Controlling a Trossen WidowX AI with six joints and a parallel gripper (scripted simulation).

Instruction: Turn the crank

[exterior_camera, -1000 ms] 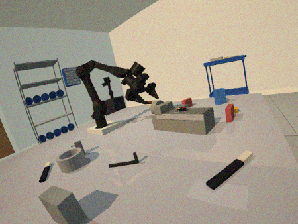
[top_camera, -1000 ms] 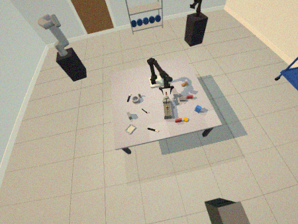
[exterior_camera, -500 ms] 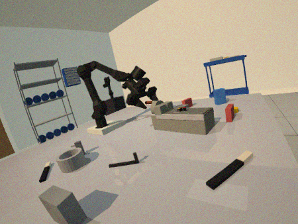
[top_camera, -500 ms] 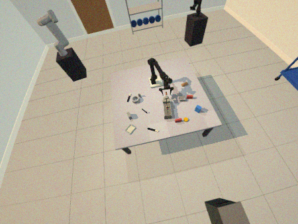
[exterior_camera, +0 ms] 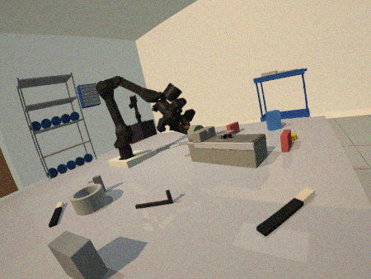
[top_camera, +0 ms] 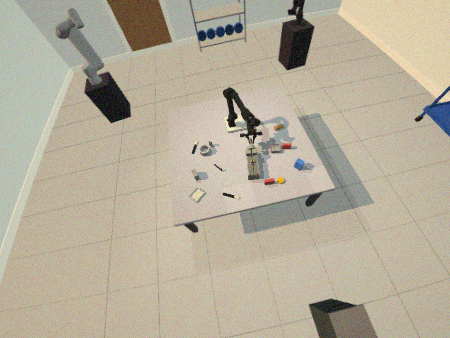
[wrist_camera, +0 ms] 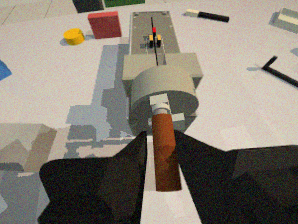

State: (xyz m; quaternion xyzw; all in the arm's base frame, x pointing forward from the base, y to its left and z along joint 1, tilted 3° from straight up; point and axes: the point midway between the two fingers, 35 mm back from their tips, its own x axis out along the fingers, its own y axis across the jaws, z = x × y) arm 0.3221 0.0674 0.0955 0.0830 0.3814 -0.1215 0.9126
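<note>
The brown crank handle is 20 mm behind my gripper tip and 20 mm above it. From my gripper tip the other things lie so: yellow disc 370 mm ahead, 100 mm to the left, 90 mm below; red pointer 180 mm ahead, 60 mm to the right, 10 mm below; black l-shaped piece 70 mm ahead, 330 mm to the right, 80 mm below.
</note>
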